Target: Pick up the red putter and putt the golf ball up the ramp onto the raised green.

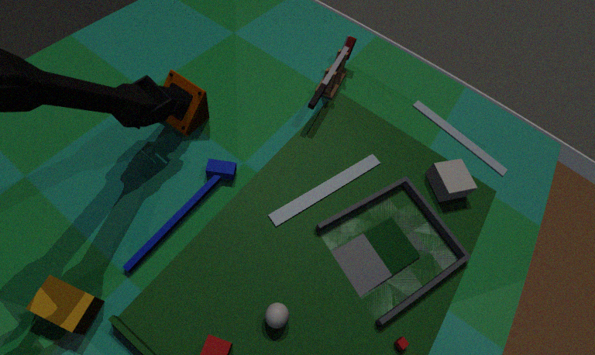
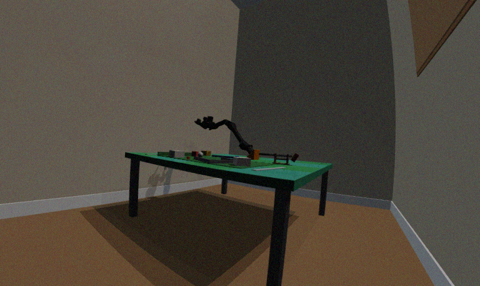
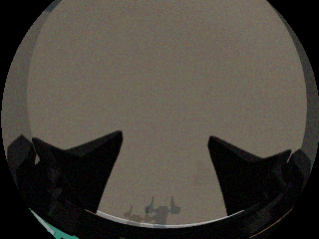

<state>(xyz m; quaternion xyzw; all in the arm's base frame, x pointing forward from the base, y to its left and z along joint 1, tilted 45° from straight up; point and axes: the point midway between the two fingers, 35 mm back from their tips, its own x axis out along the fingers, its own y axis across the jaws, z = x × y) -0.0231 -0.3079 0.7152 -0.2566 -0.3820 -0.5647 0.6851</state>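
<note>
The red putter is 24 cm ahead of my gripper tip, 109 cm to the left of it and 29 cm below it. The rest, counted from my gripper tip: white golf ball (47 cm ahead, 53 cm to the left, 32 cm below); yellow block (18 cm ahead, 33 cm to the left, 32 cm below); wooden stand (24 cm ahead, 111 cm to the left, 31 cm below).
</note>
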